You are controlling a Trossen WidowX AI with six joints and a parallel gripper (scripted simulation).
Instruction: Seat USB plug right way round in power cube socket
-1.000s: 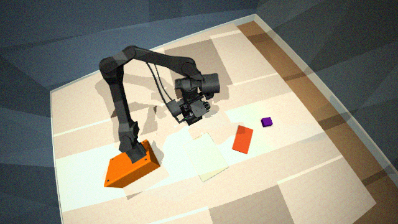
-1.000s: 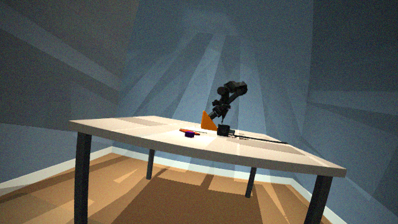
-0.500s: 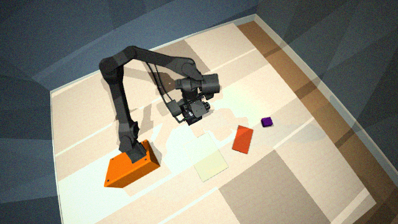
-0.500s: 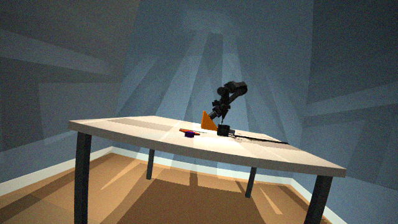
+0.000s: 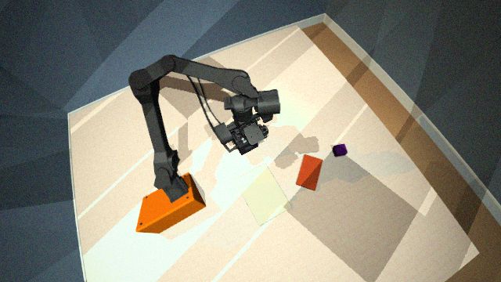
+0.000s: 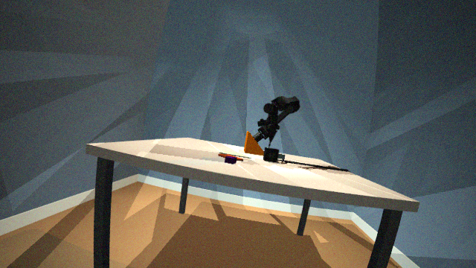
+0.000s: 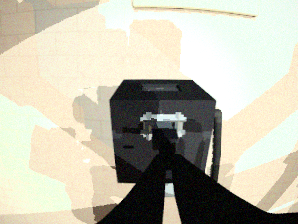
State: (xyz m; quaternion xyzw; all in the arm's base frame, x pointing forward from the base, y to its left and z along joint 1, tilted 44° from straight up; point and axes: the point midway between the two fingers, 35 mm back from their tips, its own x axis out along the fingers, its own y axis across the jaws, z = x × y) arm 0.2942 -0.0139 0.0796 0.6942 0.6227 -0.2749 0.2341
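The dark USB plug is 20 mm below my gripper tip. Round my gripper tip: small purple cube 280 mm ahead, 230 mm to the right, 100 mm below; then pale sheet 60 mm behind, 190 mm to the right, 110 mm below; then red-orange flat block 130 mm ahead, 230 mm to the right, 110 mm below.
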